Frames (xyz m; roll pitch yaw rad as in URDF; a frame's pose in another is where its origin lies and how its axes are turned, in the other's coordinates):
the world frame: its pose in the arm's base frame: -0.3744 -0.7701 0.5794 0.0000 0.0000 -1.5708
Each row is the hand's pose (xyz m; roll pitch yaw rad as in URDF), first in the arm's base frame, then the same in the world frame.
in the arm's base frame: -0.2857 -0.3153 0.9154 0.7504 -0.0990 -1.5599
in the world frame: -0.4548 0.0887 0.3360 0.7504 -0.0990 0.0109
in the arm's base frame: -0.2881 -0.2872 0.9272 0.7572 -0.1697 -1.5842
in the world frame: -0.4829 0.0863 0.3478 0.7572 -0.1697 -0.0134
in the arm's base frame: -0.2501 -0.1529 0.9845 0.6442 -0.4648 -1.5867
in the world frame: -0.6172 0.1243 0.4051 0.6442 -0.4648 -0.0159
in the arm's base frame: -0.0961 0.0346 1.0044 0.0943 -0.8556 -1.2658
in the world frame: -0.8047 0.2783 0.4250 0.0943 -0.8556 0.3050
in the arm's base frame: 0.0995 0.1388 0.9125 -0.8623 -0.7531 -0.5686
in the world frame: -0.9089 0.4739 0.3331 -0.8623 -0.7531 1.0022
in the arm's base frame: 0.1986 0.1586 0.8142 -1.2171 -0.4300 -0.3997
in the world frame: -0.9287 0.5730 0.2348 -1.2171 -0.4300 1.1711
